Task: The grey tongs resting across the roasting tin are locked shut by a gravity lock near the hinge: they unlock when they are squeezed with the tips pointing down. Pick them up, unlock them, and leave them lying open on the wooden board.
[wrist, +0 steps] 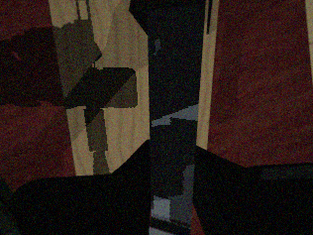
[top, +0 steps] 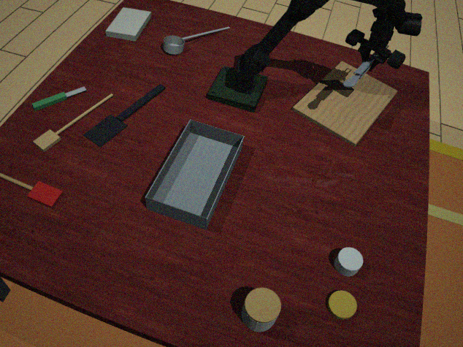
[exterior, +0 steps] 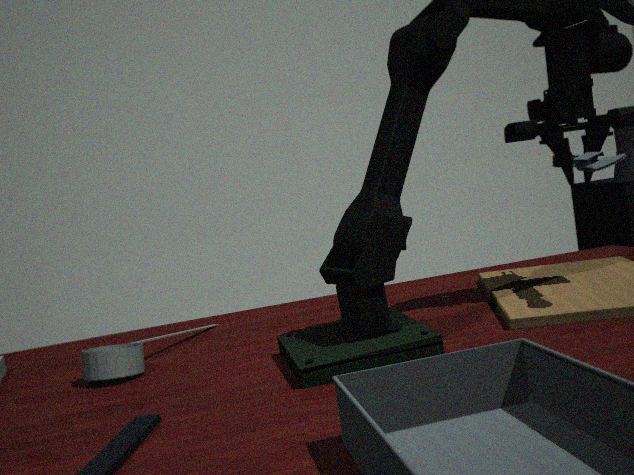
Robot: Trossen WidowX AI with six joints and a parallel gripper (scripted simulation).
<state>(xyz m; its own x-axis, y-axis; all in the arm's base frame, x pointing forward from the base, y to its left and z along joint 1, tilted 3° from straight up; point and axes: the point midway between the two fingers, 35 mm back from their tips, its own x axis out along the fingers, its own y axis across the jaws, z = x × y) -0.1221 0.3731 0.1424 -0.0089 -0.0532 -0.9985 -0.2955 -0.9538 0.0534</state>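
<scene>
Right now the wooden board is 150 mm below my gripper tip, 20 mm to the right of it and 10 mm behind it. Round my gripper tip: grey block: 900 mm to the right, 140 mm below, 60 mm behind; black spatula: 670 mm to the right, 390 mm ahead, 150 mm below; roasting tin: 520 mm ahead, 360 mm to the right, 130 mm below.
</scene>
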